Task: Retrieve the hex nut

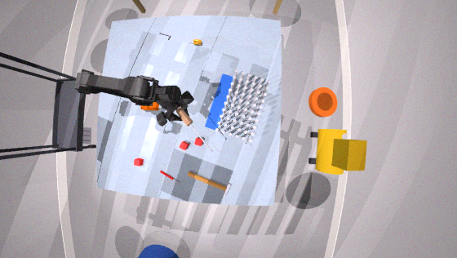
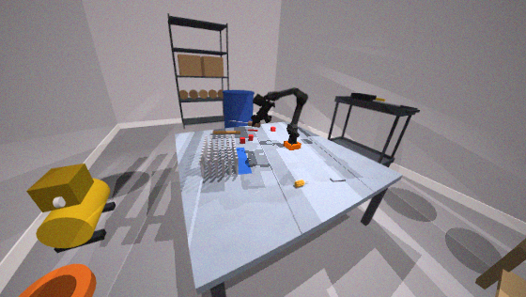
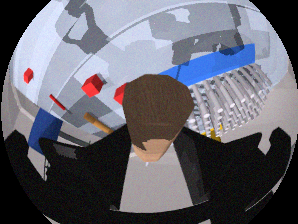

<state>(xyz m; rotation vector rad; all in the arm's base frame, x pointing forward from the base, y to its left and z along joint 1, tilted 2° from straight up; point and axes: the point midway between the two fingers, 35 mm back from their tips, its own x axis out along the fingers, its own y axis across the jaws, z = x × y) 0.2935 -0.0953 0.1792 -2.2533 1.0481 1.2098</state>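
My gripper tip is 190 mm above the blue taped strip, 150 mm short of it and 130 mm to the right of it. From my gripper tip the other things lie so: red-handled tool (380 mm to the right, 180 mm below, 140 mm behind); then dark angled hook (590 mm to the left, 250 mm behind, 180 mm below); then orange piece (530 mm to the left, 170 mm below, 30 mm behind).
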